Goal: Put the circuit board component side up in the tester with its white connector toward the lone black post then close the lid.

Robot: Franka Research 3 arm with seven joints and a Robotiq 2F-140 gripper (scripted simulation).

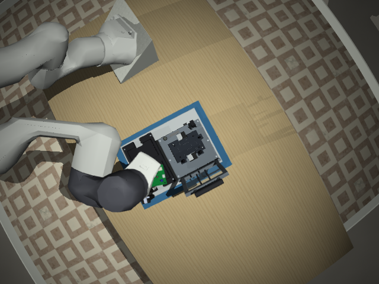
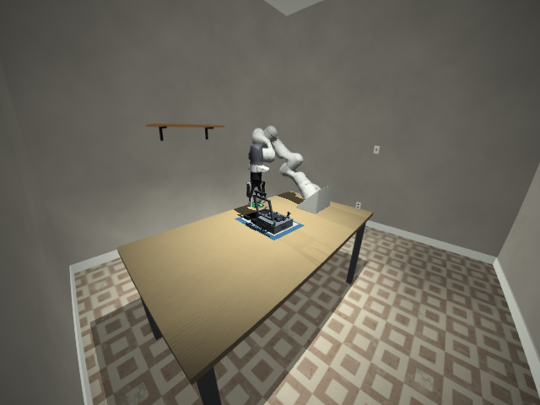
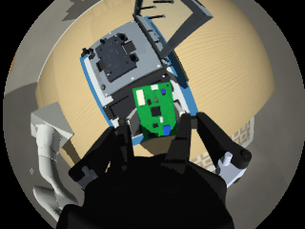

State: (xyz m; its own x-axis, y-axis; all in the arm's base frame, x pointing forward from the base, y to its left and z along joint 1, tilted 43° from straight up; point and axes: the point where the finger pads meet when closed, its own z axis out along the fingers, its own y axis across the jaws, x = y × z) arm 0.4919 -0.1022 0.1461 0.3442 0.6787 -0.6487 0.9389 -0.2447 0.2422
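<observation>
The green circuit board lies 2 cm below my hand. Round my hand: black post: 24 cm to the left, 8 cm behind, 5 cm below; then tester lid: 16 cm to the left, 10 cm ahead, 4 cm above; then black nest: 18 cm to the left, 7 cm below, 2 cm behind.
</observation>
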